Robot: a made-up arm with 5 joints.
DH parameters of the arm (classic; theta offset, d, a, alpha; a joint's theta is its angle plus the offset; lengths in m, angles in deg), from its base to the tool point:
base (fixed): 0 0 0.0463 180
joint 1: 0 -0.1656 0.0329 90
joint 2: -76.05 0 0.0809 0
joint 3: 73.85 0 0.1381 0
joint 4: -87.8 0.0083 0 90
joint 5: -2.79 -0.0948 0 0
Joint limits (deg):
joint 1: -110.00..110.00
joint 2: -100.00..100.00
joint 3: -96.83..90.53
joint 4: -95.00..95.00
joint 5: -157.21..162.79
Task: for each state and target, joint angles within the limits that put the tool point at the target. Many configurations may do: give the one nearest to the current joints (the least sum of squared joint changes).
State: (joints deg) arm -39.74 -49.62 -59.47 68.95 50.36
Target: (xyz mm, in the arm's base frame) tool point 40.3 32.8 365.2
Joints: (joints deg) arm -85.95 -62.13 -40.08 95.00 50.36
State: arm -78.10 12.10 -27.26 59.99 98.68
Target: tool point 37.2 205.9 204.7
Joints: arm -90.22 -3.56 -15.29 90.68 98.68
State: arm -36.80 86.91 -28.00 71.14 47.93
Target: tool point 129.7 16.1 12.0
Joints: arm -5.32 75.30 -9.08 95.00 47.93
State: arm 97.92 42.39 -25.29 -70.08 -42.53
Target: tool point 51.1 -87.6 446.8
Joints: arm 92.29 -0.47 -54.60 -59.29 -42.53
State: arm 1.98 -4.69 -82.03 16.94 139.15
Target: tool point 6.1 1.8 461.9
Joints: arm -9.34 -19.75 -96.83 28.02 139.15
